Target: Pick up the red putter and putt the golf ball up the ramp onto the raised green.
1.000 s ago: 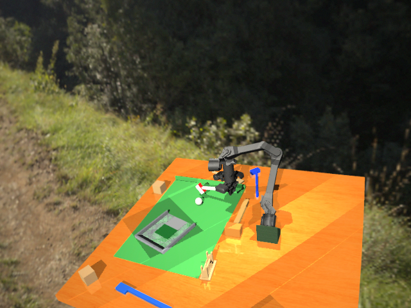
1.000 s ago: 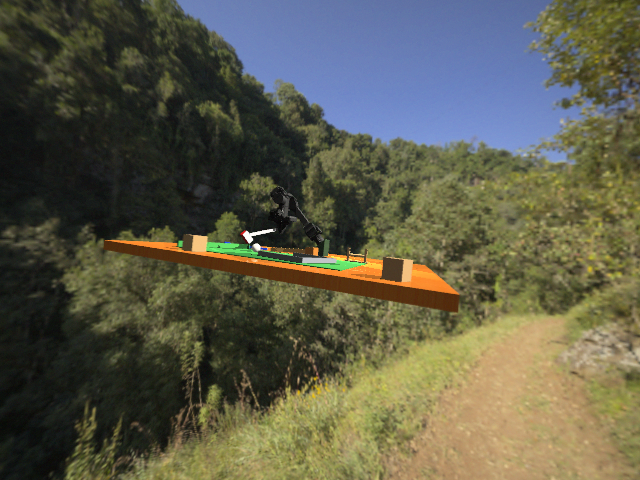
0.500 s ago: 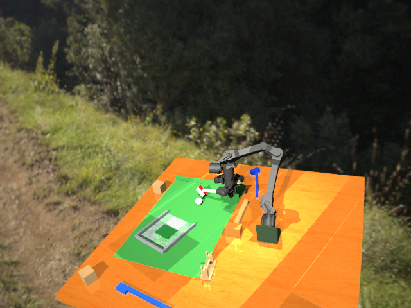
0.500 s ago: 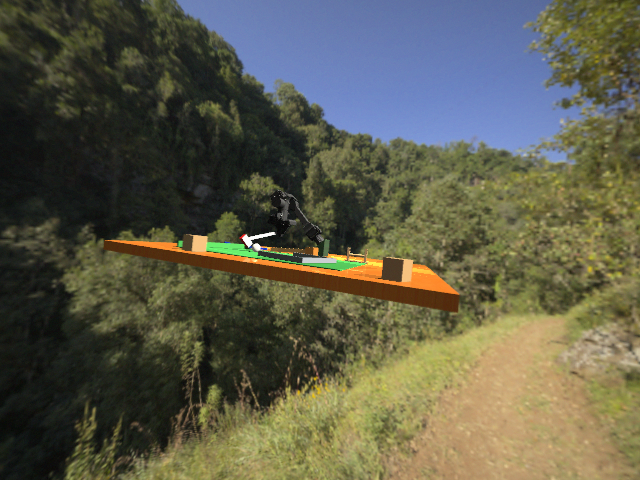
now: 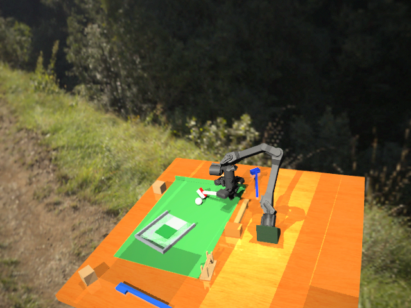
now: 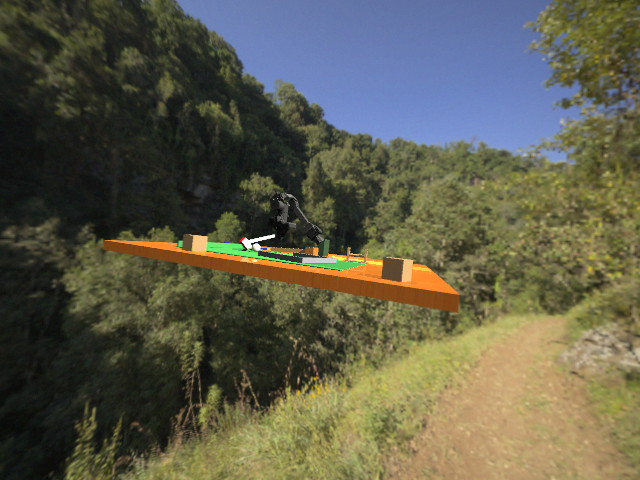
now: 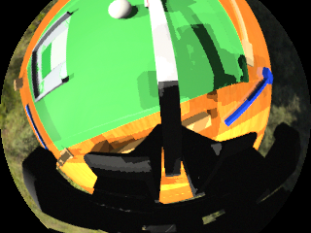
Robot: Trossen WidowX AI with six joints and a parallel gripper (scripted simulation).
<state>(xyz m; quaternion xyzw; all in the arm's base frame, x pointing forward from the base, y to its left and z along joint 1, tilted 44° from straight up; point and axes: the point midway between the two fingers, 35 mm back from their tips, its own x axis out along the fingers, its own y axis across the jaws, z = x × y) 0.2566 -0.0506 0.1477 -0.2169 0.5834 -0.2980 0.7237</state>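
The red putter is 12 cm ahead of my gripper tip, 2 cm to the right of it and 1 cm below it. The rest, counted from my gripper tip: blue putter 2 cm behind, 30 cm to the right, 6 cm below; white golf ball 21 cm ahead, 2 cm to the left, 5 cm below; green mat 22 cm ahead, 17 cm to the left, 8 cm below.
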